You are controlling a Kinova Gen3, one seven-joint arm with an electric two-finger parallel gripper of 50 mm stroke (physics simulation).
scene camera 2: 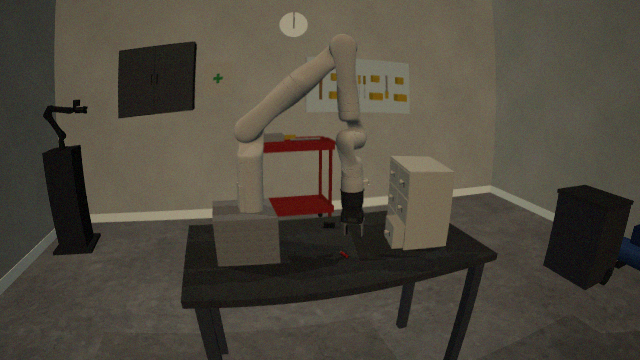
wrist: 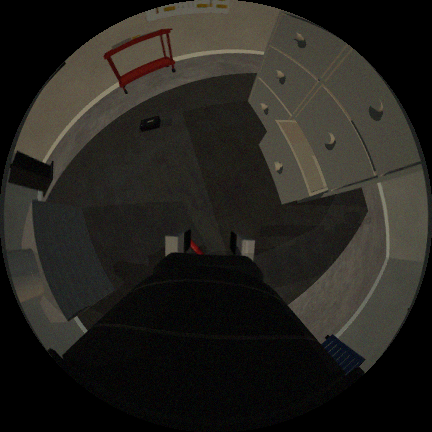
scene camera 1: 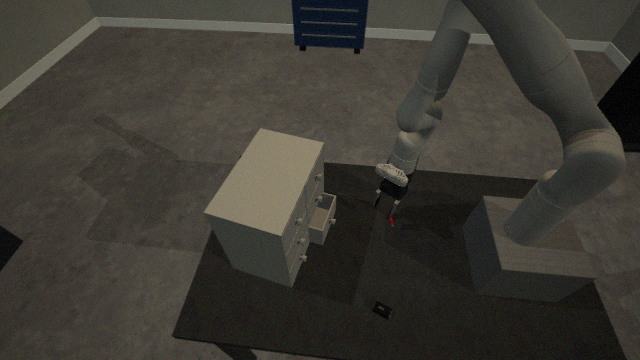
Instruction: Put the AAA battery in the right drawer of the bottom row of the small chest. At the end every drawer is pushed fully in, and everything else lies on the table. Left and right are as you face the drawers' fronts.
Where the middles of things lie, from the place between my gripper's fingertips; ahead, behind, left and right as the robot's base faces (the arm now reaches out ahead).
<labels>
Now: hand 320 mm short of the small white chest [scene camera 1: 249, 213], 60 mm to the right of it and 80 mm below it.
</labels>
